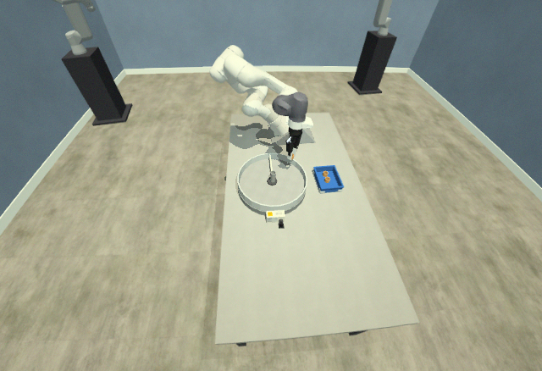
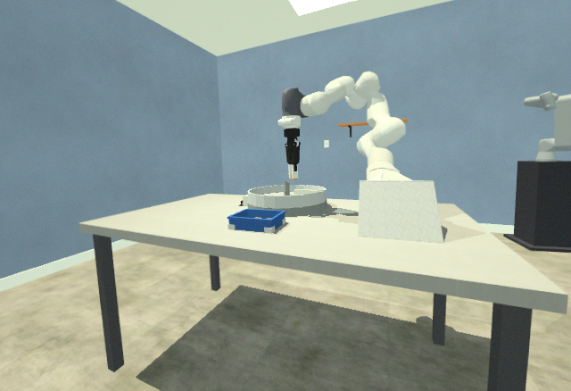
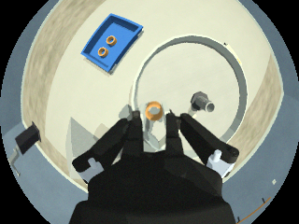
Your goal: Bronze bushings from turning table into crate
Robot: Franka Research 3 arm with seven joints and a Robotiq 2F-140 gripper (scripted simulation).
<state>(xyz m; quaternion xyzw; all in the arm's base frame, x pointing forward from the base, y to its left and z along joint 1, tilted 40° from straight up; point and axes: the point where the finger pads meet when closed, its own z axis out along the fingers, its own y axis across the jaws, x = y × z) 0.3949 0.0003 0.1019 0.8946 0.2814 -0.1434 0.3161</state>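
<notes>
My gripper is now 230 mm to the right of the crate, 180 mm above it and 100 mm short of it. Round my hand: turning table: 150 mm below, 130 mm to the right, 70 mm ahead.
</notes>
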